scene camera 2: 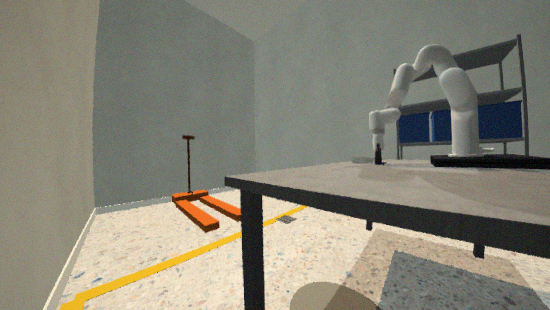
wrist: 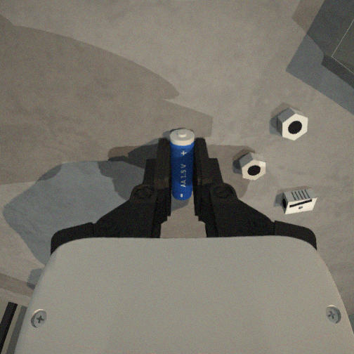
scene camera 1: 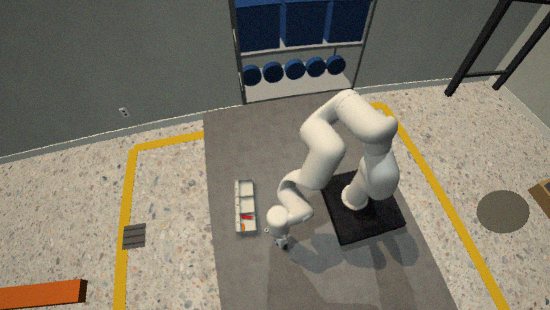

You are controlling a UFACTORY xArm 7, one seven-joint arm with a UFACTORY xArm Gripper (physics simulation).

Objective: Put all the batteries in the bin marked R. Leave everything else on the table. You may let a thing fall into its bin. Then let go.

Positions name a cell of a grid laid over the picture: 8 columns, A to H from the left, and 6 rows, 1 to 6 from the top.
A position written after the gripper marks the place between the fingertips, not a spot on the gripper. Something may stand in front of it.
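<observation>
The gripper (wrist: E3) shares the scene with a small white slotted block (wrist: G4) and a pale three-compartment bin tray (scene camera 1: D4).
</observation>
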